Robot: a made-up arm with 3 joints.
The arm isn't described. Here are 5 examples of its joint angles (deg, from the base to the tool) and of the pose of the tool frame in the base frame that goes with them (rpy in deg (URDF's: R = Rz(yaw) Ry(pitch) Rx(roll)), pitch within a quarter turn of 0, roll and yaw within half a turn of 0; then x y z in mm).
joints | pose
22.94 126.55 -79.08 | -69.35 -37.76 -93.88 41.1 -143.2 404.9
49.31 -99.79 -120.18 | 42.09 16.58 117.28 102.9 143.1 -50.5
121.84 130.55 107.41 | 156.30 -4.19 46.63 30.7 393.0 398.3
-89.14 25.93 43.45 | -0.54 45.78 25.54 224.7 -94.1 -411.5
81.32 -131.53 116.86 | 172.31 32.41 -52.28 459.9 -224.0 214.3
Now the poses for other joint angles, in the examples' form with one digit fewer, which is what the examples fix.
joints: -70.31 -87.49 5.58
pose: 72.5 69.3 -16.0 -16 -19 -470
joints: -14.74 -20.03 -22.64
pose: 24.1 35.8 9.4 380 -134 -251
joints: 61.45 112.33 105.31
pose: -151.1 24.0 77.6 149 414 303
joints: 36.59 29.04 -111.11
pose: -52.1 60.4 -66.5 57 -269 4
